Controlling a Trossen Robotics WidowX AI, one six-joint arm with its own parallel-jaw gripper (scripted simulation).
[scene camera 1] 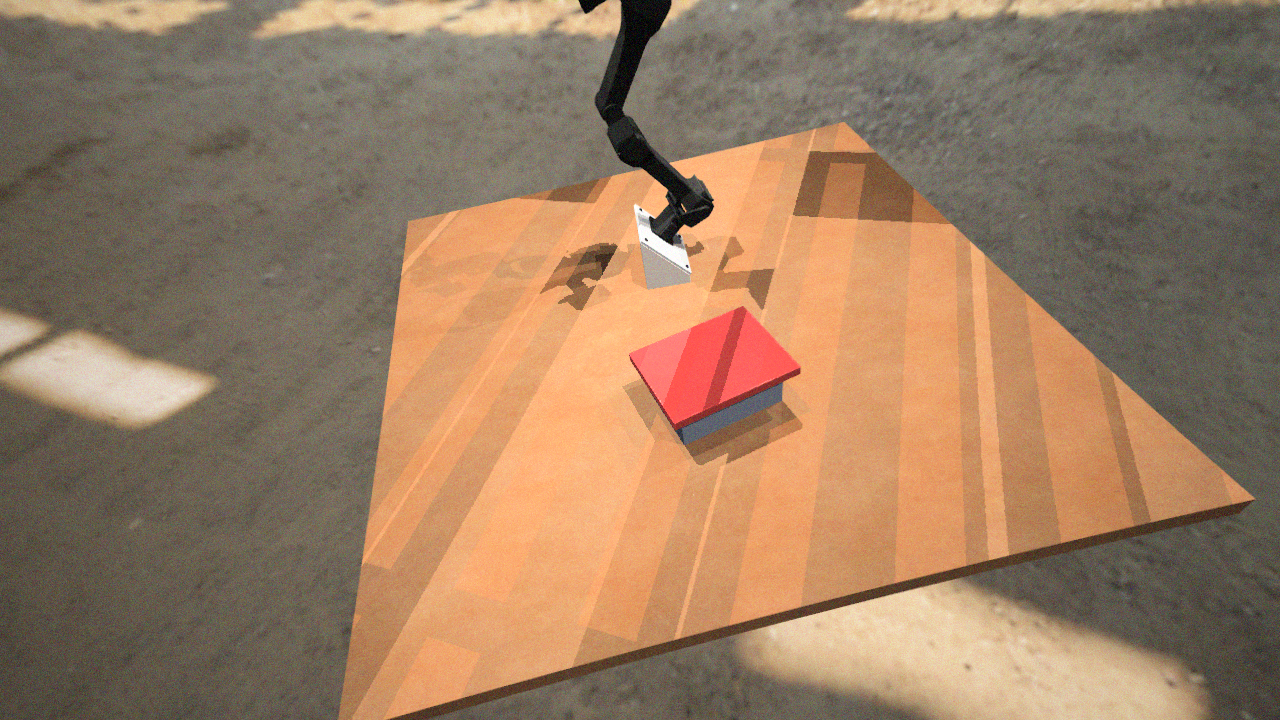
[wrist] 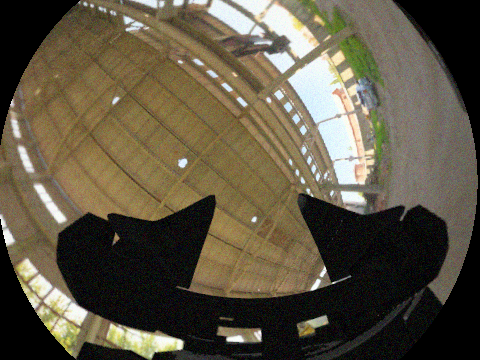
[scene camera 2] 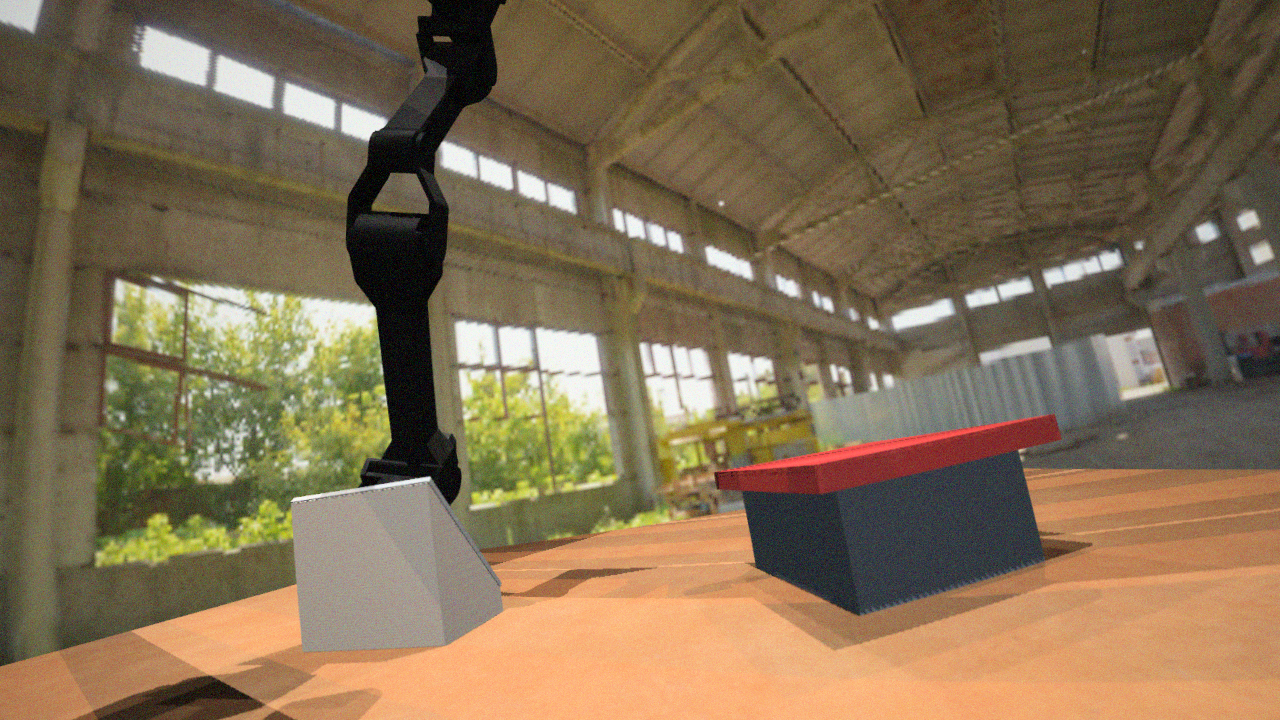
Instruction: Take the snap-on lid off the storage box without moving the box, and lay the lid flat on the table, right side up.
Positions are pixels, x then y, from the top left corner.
A storage box shows in scene camera 1 (pixel 733 413) and in scene camera 2 (pixel 867 548); in the wrist view it is out of frame. A red lid shows in scene camera 1 and in scene camera 2; in the wrist view it is out of frame. One and the same spot on the red lid: (scene camera 1: pixel 692 374) is (scene camera 2: pixel 894 443).
